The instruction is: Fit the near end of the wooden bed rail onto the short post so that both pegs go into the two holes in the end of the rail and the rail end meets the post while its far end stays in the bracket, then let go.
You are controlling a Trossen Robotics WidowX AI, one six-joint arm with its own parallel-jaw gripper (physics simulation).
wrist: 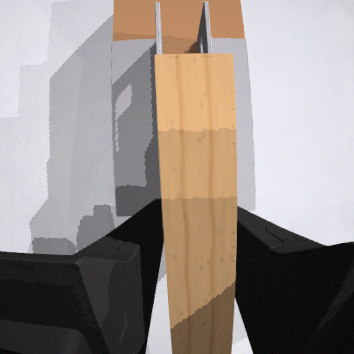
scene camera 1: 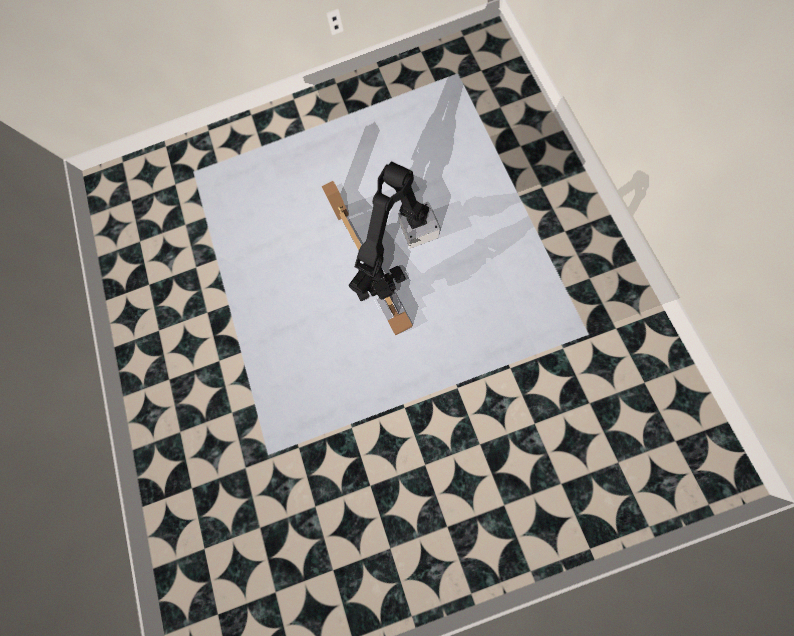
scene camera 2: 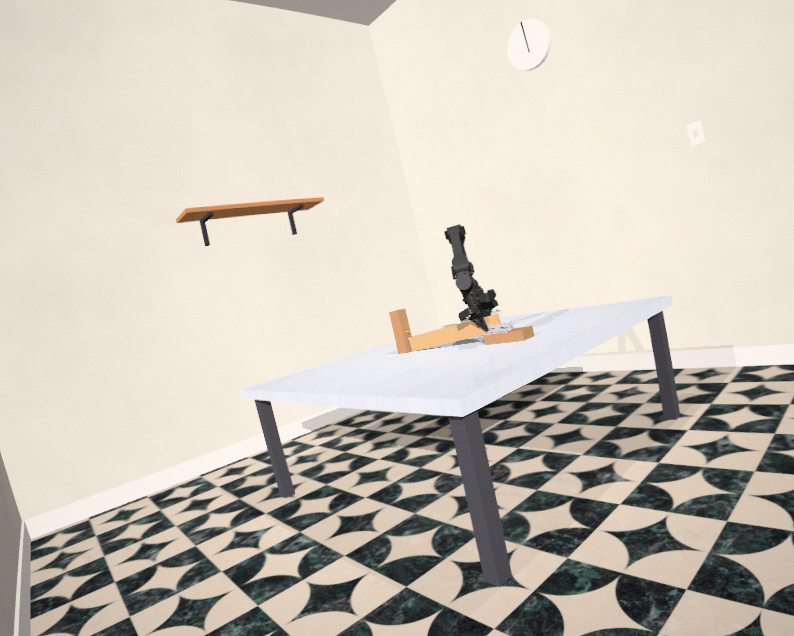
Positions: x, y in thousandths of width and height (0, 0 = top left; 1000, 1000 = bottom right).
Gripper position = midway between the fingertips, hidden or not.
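The gripper can be seen in scene camera 1 (486, 463), in scene camera 2 (616, 520) and also in the wrist view (530, 583).
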